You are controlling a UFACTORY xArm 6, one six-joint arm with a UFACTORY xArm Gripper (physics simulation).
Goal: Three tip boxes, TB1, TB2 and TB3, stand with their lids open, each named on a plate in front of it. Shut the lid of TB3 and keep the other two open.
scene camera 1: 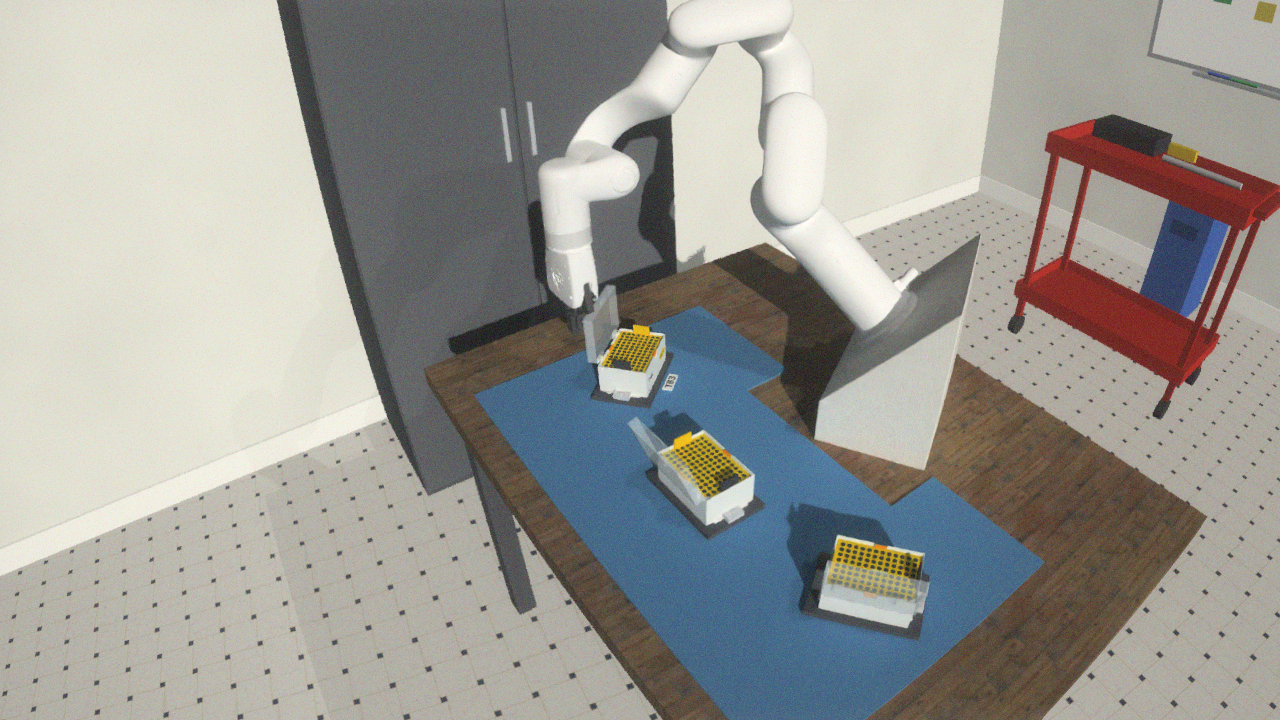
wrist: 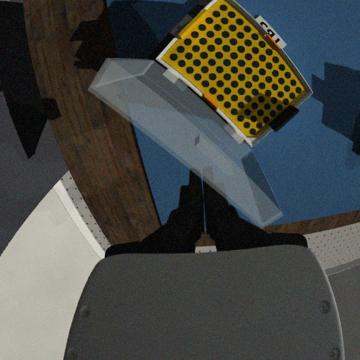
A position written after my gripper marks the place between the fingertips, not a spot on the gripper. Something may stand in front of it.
I see my gripper [scene camera 1: 579, 330], a clear lid [scene camera 1: 600, 326], a clear lid [scene camera 1: 657, 452] and a clear lid [scene camera 1: 875, 588].
My gripper is seen too in the wrist view [wrist: 202, 182].
